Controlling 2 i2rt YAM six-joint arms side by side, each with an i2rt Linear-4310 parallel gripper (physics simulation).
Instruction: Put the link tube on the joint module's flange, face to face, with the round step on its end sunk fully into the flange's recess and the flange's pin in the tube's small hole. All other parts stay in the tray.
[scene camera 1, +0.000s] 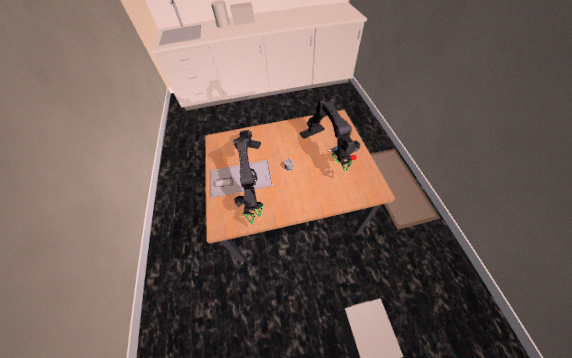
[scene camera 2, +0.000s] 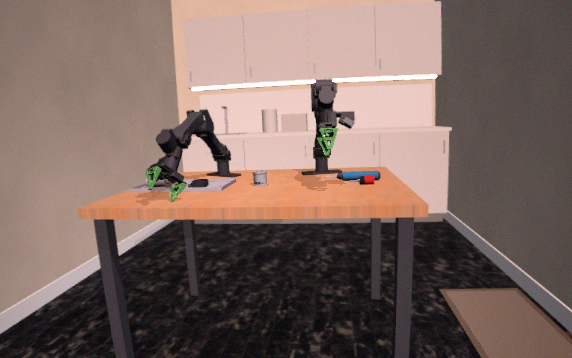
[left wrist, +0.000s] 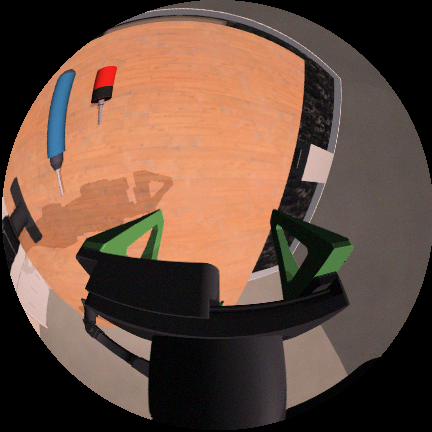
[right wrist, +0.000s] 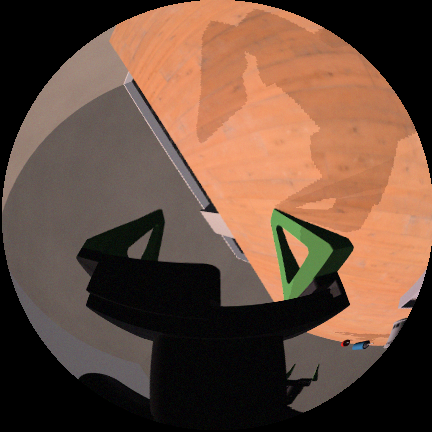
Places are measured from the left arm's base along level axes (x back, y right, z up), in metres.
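Pixels of known places: left gripper, fingertip midpoint: (scene camera 1: 341, 167) (scene camera 2: 328, 152) (left wrist: 216, 214) (right wrist: 306, 363); right gripper, fingertip midpoint: (scene camera 1: 255, 220) (scene camera 2: 161, 195) (right wrist: 217, 214); left arm's base, link origin: (scene camera 1: 312, 131) (scene camera 2: 321, 173) (left wrist: 23, 211); right arm's base, link origin: (scene camera 2: 223, 175).
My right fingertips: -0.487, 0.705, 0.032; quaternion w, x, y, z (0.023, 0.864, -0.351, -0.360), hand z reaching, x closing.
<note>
For each thing: its top centre in the pictures, then the offset to it from my right fingertips, as dx, dy, dz. "spot": a spot on its surface instead.
- grey link tube, top centre: (scene camera 2: 158, 173) (scene camera 1: 223, 179) +0.355, +0.074, +0.035
- grey tray, surface spot: (scene camera 2: 226, 186) spot: +0.245, -0.225, -0.025
- joint module, top centre: (scene camera 2: 259, 170) (scene camera 1: 288, 161) +0.269, -0.372, +0.031
- dark part, surface spot: (scene camera 2: 199, 183) spot: +0.272, -0.111, -0.009
- blue-handled screwdriver, surface spot: (left wrist: 60, 115) (scene camera 2: 358, 174) spot: +0.190, -0.791, -0.003
The grey link tube (scene camera 1: 223, 182) lies on its side in the left part of the grey tray (scene camera 1: 264, 175) (scene camera 2: 226, 186); in scene camera 2 the right gripper largely hides it. The joint module (scene camera 1: 288, 164) (scene camera 2: 260, 178) stands upright on the table, right of the tray and apart from the tube. Its recess and pin are too small to make out. My right gripper (scene camera 1: 255, 215) (scene camera 2: 162, 195) (right wrist: 217, 214) is open and empty, low over the table in front of the tray. My left gripper (scene camera 1: 340, 164) (scene camera 2: 327, 154) (left wrist: 216, 214) is open and empty, above the table at the right.
A dark part (scene camera 2: 199, 183) lies in the tray. A blue-handled screwdriver (scene camera 2: 361, 175) (left wrist: 60, 115) and a red-handled one (scene camera 2: 367, 180) (left wrist: 106, 77) lie on the table at the right, near the left gripper. The right arm reaches over the tray.
</note>
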